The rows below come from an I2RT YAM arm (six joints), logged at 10 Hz.
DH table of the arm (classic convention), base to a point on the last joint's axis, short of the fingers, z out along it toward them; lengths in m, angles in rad. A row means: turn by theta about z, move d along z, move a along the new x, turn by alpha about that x. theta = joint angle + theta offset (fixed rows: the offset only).
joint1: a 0.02; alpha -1.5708; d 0.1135; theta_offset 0
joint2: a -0.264; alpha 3.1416; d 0; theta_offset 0
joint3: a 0.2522; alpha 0; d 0; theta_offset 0.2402
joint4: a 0.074; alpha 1.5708; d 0; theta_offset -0.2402
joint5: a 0; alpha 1.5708; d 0; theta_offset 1.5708
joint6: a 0; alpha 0; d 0.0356; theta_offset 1.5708
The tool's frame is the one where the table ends.
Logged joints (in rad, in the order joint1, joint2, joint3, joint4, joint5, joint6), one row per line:
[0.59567 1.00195 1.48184 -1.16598 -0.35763 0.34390]
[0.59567 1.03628 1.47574 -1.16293 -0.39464 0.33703]
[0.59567 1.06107 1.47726 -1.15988 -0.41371 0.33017]
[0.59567 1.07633 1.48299 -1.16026 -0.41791 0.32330]
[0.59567 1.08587 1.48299 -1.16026 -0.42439 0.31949]
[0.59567 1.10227 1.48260 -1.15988 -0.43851 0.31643]
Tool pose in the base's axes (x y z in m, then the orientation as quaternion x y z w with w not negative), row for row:
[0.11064 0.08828 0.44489 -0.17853 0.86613 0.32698 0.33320]
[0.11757 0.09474 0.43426 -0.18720 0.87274 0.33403 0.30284]
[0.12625 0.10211 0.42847 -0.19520 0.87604 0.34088 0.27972]
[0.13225 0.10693 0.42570 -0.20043 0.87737 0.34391 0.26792]
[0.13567 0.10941 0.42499 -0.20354 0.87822 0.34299 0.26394]
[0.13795 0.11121 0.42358 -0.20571 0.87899 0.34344 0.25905]
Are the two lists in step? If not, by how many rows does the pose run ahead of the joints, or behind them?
The pose runs 1 row behind the joints: the pose in row i belongs to the joints in row i - 1.
